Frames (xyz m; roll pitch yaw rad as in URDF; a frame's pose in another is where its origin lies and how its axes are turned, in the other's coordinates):
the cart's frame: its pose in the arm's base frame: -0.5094 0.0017 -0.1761 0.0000 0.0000 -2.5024
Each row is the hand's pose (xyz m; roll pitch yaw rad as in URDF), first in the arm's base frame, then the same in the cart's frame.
Working: the arm's base frame: its pose in the cart's frame: -0.4078 0.3052 0.1761 0.0000 0.0000 2.5024

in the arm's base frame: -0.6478 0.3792 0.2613 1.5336 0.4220 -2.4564
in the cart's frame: -0.1141 -0.3855 0.4374 1.5336 0.4220 0.0460
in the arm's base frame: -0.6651 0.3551 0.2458 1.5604 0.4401 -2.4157
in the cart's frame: -0.0859 -0.3765 0.4219 1.5604 0.4401 0.0867
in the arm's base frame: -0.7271 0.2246 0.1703 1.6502 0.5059 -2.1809
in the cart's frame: 0.0418 -0.3088 0.3464 1.6502 0.5059 0.3215
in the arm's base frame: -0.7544 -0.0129 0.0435 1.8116 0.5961 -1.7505
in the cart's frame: 0.2053 -0.1344 0.2196 1.8116 0.5961 0.7519
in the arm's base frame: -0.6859 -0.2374 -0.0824 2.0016 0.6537 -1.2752
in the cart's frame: 0.2843 0.0866 0.0937 2.0016 0.6537 1.2272
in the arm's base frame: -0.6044 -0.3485 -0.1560 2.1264 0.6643 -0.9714
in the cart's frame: 0.2852 0.2244 0.0201 2.1264 0.6643 1.5310
